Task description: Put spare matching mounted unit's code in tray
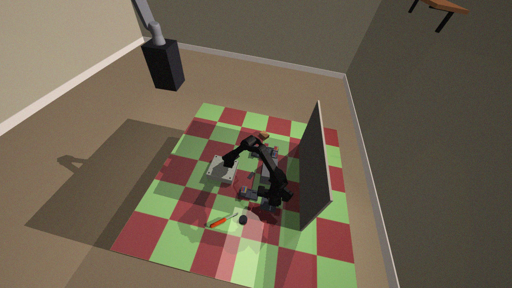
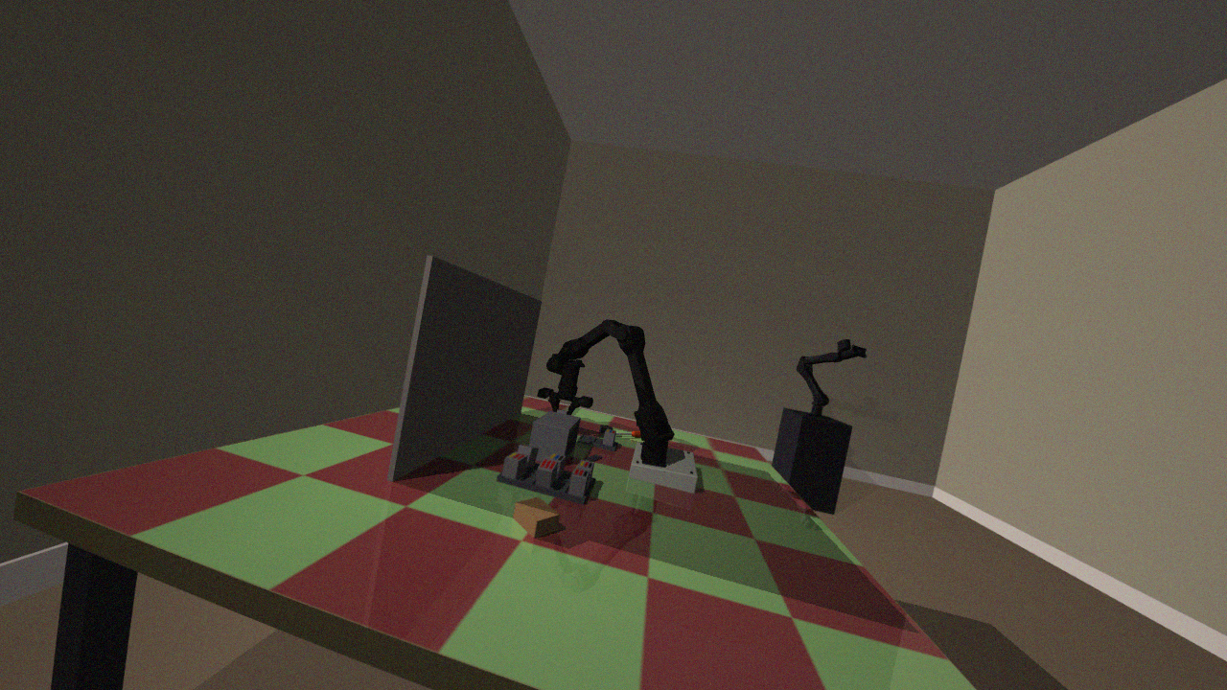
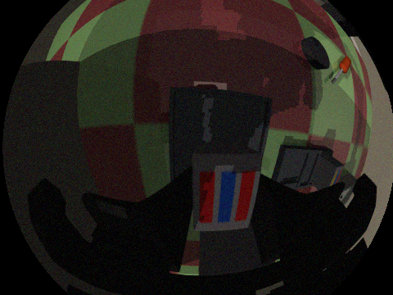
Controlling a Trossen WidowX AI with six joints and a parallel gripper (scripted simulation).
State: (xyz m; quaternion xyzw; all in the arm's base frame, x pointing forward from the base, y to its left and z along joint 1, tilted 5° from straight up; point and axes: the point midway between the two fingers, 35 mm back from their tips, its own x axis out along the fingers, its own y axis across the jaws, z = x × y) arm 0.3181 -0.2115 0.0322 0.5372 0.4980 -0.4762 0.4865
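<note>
My gripper tip is now 4 cm above the dark grey tray. From my gripper tip the other things lie so: grey mounted unit (3 cm behind, 21 cm to the left, 1 cm above); then black tape roll (15 cm behind, 14 cm to the right, 3 cm below); then tall grey panel (20 cm ahead, 20 cm to the left, 18 cm above).
</note>
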